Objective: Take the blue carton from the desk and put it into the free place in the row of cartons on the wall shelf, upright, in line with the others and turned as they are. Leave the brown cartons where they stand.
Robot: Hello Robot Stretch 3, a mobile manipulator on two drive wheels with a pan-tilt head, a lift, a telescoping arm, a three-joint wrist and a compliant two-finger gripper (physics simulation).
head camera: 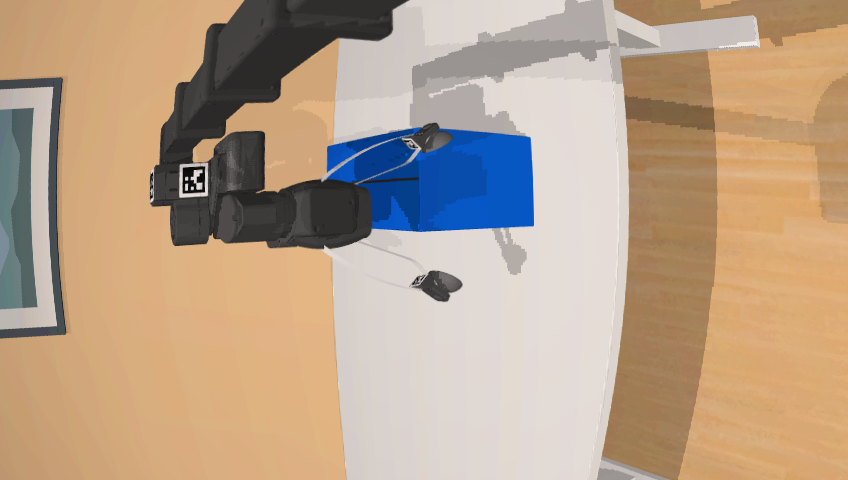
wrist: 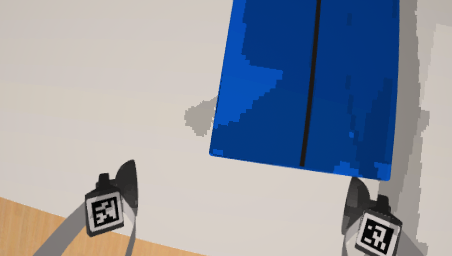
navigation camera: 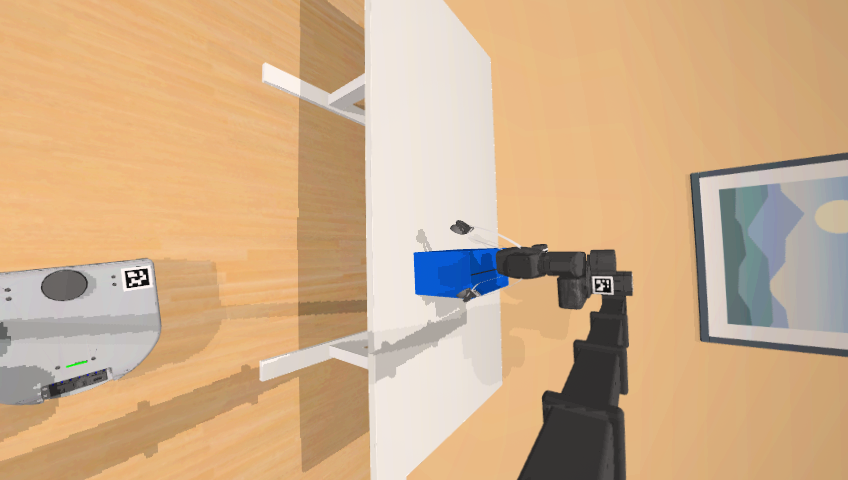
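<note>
The blue carton stands on the white desk. Its top face with a black line shows in the wrist view, where it runs out at the upper edge. My gripper is open and empty, pointing down over the desk. In the wrist view both fingertips appear below the carton's lower edge, the right one close to its lower right corner, the left one well to its left. In the head view one finger overlaps the carton. The wall shelf and brown cartons do not show.
The telescoping arm reaches along the wall. A framed picture hangs there. White desk feet stand on the wooden floor. The robot's grey base is in front of the desk.
</note>
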